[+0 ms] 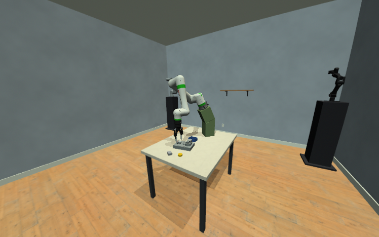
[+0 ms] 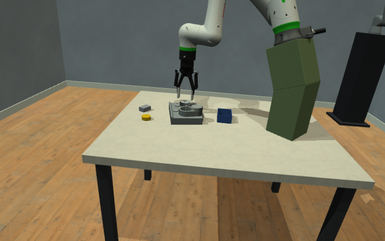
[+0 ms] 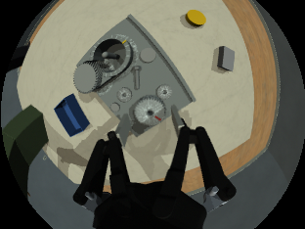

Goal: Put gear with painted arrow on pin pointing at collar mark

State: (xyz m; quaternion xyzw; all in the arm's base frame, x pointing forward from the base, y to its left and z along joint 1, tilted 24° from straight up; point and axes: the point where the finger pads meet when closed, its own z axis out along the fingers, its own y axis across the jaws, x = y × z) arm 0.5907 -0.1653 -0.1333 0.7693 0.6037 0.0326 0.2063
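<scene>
My hand is 5 cm above the grey gear. Round my hand: grey block (24 cm ahead, 9 cm below, 4 cm to the left); blue bin (24 cm behind, 9 cm below, 8 cm to the left); thin pin (8 cm to the left, 6 cm below, 1 cm ahead).
</scene>
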